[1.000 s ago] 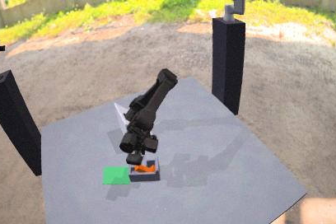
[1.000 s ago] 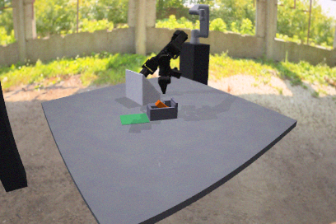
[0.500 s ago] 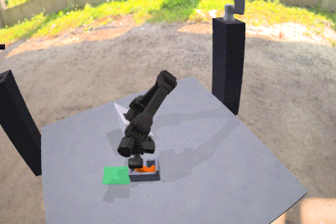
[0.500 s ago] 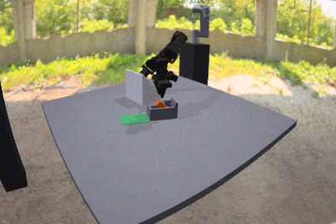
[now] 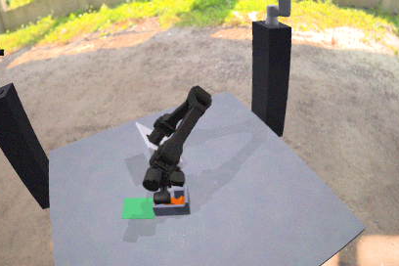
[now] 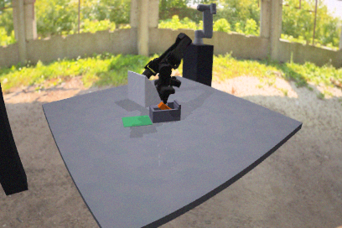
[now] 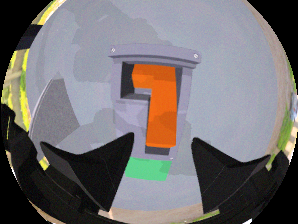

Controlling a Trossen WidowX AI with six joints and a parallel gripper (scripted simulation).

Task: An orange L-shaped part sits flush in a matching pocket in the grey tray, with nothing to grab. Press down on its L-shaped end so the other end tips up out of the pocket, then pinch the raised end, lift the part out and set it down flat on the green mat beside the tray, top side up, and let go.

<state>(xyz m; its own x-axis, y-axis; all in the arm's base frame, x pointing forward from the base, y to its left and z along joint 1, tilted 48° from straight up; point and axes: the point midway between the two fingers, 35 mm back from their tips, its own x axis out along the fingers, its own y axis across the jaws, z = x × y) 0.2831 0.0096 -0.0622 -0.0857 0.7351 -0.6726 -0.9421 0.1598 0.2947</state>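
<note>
Right now my gripper tip is 6 cm above the orange L-shaped part and 4 cm to the right of it. From my gripper tip the other things lie so: green mat 13 cm to the right, 11 cm below, 6 cm behind.
</note>
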